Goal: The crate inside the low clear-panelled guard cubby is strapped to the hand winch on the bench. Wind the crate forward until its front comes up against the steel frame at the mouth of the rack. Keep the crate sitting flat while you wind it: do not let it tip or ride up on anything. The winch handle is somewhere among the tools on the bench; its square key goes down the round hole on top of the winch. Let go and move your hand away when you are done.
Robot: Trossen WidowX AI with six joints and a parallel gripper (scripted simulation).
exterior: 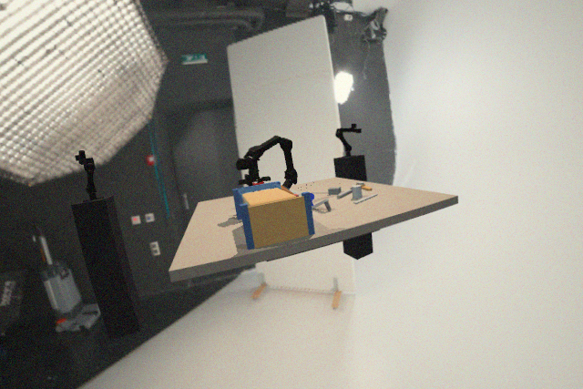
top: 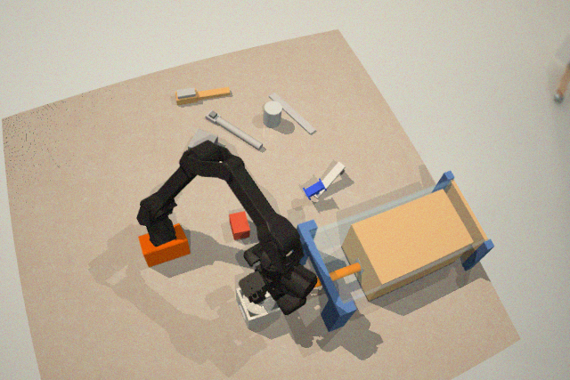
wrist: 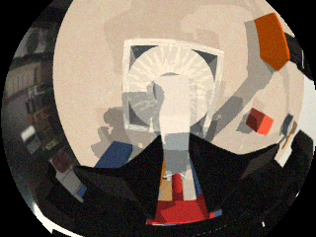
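Now: the red knob 5 cm ahead of my gripper tip and 5 cm above it. From my gripper tip the other things lie so: hand winch: 7 cm behind, 1 cm to the right, 6 cm below; blue steel frame: 11 cm ahead, 3 cm to the right, 2 cm above; red-knobbed winch handle: 1 cm ahead, 2 cm above.
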